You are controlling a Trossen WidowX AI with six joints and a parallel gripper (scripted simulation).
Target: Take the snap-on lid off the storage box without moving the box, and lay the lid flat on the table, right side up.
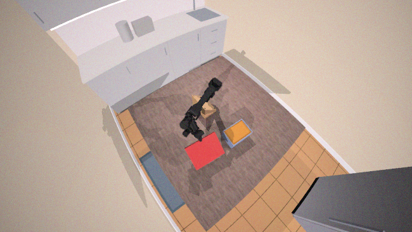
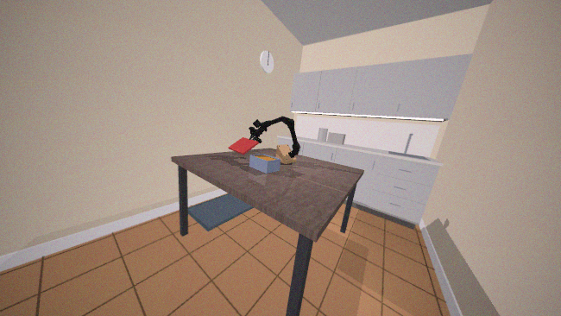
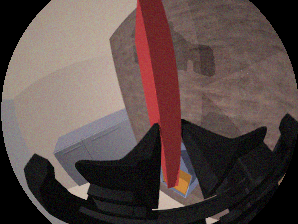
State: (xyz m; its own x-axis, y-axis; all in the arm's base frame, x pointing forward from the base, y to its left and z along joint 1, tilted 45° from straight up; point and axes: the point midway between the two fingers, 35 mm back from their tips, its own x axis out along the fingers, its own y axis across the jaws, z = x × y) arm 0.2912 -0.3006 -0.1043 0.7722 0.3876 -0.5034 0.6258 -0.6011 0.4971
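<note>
Right now my gripper tip is 70 mm short of the red lid, 10 mm to the left of it and 40 mm above it. From my gripper tip the other things lie so: blue storage box 110 mm ahead, 300 mm to the left, 130 mm below.
</note>
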